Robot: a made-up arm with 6 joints.
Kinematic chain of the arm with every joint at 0, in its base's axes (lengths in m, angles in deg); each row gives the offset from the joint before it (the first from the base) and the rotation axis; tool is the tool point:
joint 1: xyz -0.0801 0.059 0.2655 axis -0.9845 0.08 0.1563
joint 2: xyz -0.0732 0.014 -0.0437 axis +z
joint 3: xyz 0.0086 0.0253 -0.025 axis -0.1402 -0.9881 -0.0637
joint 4: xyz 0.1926 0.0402 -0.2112 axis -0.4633 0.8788 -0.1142
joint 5: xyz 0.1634 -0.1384 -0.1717 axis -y
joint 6: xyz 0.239 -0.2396 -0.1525 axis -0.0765 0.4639 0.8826
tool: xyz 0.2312 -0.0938 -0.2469
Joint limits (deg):
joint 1: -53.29..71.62
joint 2: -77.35..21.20
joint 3: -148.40..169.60
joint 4: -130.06..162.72
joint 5: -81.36..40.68
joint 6: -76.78..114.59
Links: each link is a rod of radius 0.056 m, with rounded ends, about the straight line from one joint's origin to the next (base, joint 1, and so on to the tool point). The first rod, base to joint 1, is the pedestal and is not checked.
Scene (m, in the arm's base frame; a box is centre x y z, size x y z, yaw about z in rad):
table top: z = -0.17
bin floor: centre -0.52 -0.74 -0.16 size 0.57 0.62 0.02 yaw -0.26
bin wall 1: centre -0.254 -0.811 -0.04 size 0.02 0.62 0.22 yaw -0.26
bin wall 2: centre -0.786 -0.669 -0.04 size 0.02 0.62 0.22 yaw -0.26
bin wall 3: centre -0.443 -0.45 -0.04 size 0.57 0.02 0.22 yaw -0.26
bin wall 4: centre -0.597 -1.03 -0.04 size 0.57 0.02 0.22 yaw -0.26
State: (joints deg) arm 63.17 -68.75 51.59 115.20 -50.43 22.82
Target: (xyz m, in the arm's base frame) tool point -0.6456 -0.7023 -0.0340
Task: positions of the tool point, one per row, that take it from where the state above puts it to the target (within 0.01 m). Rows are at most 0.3 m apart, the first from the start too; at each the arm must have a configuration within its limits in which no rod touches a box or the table.
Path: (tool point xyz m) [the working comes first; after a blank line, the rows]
Joints at the target: 26.02 -55.69 39.27 66.30 -30.66 23.47
Straight joint move there: touches bin wall 2.

1: -0.8198 -0.2199 0.1813
2: -0.7756 -0.4693 0.2561
3: -0.6456 -0.7024 0.2982
4: -0.6469 -0.7196 0.1364
5: -0.6456 -0.7023 -0.0341

